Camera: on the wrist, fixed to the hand. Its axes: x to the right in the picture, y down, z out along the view.
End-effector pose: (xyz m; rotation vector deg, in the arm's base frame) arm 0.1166 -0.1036 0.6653 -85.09 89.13 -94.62
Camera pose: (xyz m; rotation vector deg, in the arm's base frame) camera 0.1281 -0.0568 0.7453 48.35 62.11 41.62
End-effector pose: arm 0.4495 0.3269 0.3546 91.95 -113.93 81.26
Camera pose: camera 0.5189 0.3604 0.4073 68.96 76.33 2.90
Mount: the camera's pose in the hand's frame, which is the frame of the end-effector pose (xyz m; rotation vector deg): -0.0120 -0.0887 -0.0265 -2.11 -43.18 171.48
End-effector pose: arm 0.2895 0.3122 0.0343 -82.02 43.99 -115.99
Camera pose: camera 0.2587 0.3858 0.0827 9.22 57.27 45.95
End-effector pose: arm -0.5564 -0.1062 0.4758 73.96 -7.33 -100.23
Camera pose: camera -0.5888 -0.0366 0.4227 -27.51 -78.63 38.45
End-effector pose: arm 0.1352 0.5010 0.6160 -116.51 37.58 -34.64
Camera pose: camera 0.1287 0.5341 0.7030 25.67 105.81 95.27
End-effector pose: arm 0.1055 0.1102 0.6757 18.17 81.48 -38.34
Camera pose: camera 0.0311 0.0592 0.6998 75.94 -40.26 89.81
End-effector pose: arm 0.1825 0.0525 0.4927 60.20 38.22 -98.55
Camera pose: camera 0.1112 0.1126 0.4877 12.34 -64.82 43.59
